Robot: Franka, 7 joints.
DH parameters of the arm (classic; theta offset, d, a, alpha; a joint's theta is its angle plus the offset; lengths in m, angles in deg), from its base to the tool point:
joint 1: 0 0.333 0 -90
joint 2: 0 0 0 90
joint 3: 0 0.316 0.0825 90
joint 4: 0 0 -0.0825 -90
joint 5: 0 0.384 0 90
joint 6: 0 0 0.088 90
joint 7: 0 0.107 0 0
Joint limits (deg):
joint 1: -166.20..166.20
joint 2: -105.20..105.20
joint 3: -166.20..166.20
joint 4: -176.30..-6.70
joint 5: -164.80..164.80
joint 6: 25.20..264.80
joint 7: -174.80..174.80
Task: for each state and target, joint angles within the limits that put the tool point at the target. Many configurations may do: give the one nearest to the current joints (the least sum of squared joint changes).
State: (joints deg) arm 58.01 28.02 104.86 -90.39 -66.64 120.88 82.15
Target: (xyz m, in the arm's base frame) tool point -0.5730 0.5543 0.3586
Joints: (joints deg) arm 96.79 74.45 77.27 -64.90 -70.18 128.76 82.15
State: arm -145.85 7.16 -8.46 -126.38 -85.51 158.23 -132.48
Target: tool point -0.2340 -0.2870 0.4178
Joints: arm -137.44 -30.55 -3.01 -156.55 -92.33 171.84 -132.48
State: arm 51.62 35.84 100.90 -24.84 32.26 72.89 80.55
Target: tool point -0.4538 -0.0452 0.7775
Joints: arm 67.34 4.89 114.42 -68.88 28.26 57.54 80.55
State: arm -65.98 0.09 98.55 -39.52 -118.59 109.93 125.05
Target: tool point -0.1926 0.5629 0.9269
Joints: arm -39.00 -34.40 115.07 -40.44 -118.99 110.15 125.05
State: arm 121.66 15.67 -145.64 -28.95 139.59 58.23 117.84
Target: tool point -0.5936 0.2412 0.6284
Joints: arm 158.97 56.86 -139.00 -6.70 145.89 41.24 117.84
